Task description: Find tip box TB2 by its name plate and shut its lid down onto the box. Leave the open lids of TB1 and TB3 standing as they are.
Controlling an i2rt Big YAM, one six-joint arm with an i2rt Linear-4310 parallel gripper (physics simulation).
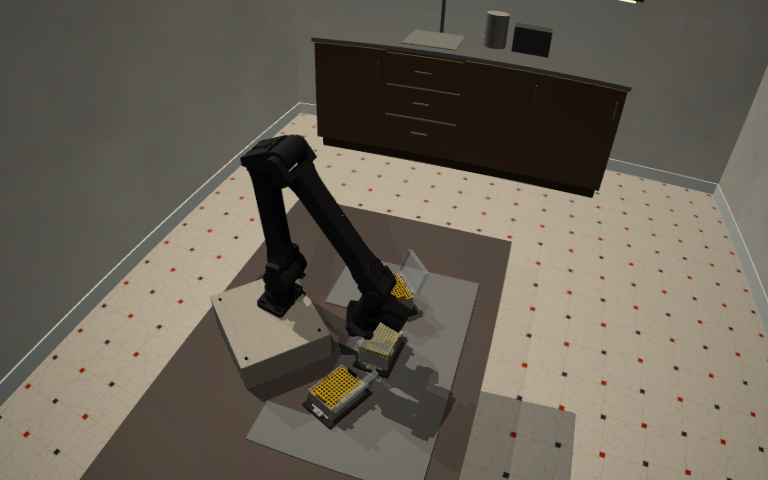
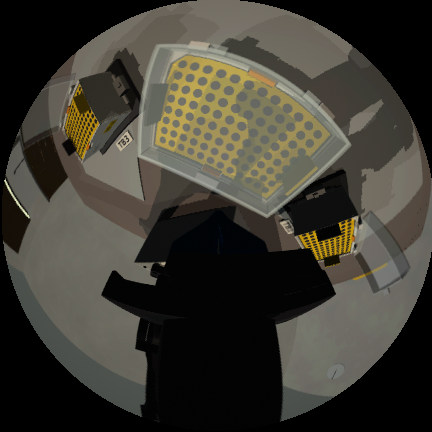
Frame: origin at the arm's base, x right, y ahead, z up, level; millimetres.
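Seen in the pictures: gripper, fingertip midpoint: (image 1: 351, 335) (image 2: 217, 215); arm's base at its link origin: (image 1: 280, 297).
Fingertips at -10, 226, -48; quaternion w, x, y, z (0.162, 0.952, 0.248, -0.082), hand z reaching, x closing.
Offsets run from my fingertips to a thing's middle, as dx, dy, dz. "spot": to the spot under its first point. Level surfaces: height alone.
The middle box, TB2 by elimination {-30, +64, -30} (image 1: 378, 356), holds a yellow tip rack {-31, +75, -1} (image 2: 215, 110) under a clear lid {spot: -22, +84, +8} (image 1: 382, 338) (image 2: 309, 198) that lies over its top; whether the lid is fully seated is unclear, and its name plate is hidden. TB3 (image 1: 402, 287) (image 2: 100, 112), with its plate {spot: -181, -24, -67} (image 2: 124, 140) readable, stands at the far side, its clear lid (image 1: 415, 271) open. The near box, TB1 by elimination (image 1: 334, 393) (image 2: 325, 220), has its lid {+187, +110, +36} (image 1: 368, 380) (image 2: 382, 252) open. My gripper (image 1: 357, 331) (image 2: 217, 215) is shut and empty, close beside the middle box on the pedestal side.
The boxes stand in a row on a grey mat {dz -69} (image 1: 453, 300) over a brown mat (image 1: 487, 254). The arm's pale pedestal (image 1: 271, 339) stands to the left. The far box is partly behind the arm. A dark cabinet (image 1: 470, 118) stands at the back wall.
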